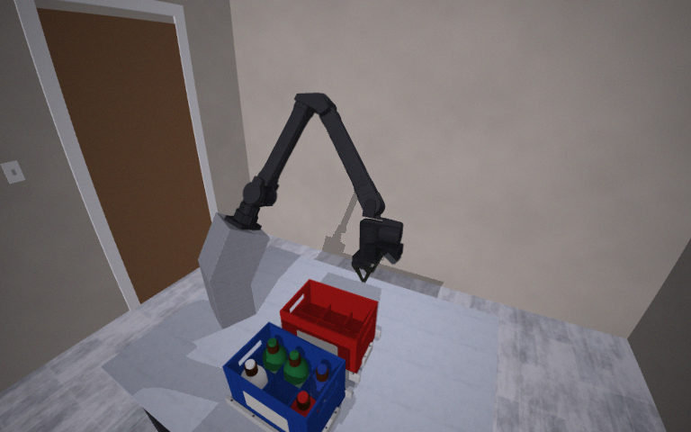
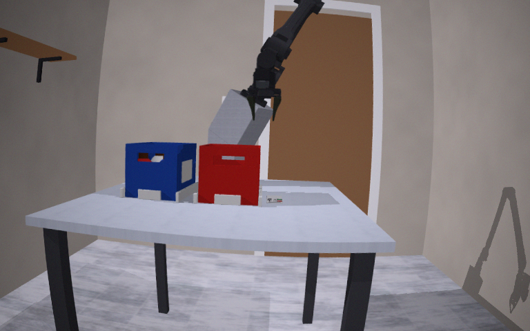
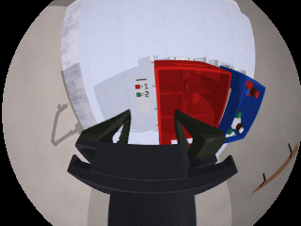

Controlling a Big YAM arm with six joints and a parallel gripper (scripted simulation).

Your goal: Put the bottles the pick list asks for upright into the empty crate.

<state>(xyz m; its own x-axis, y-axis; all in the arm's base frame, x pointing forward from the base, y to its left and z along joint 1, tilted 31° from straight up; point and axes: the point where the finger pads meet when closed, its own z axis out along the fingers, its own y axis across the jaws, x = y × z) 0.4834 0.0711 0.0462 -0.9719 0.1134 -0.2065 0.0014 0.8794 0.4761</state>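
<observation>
My gripper is now 39 cm to the left of the red-label bottle, 18 cm above it and 2 cm short of it. From my hand the other things lie so: red crate (18 cm below, 11 cm to the right, 8 cm behind); then pick list (27 cm below, 10 cm behind, 4 cm to the left); then blue bottle (30 cm to the right, 18 cm below, 2 cm ahead).
</observation>
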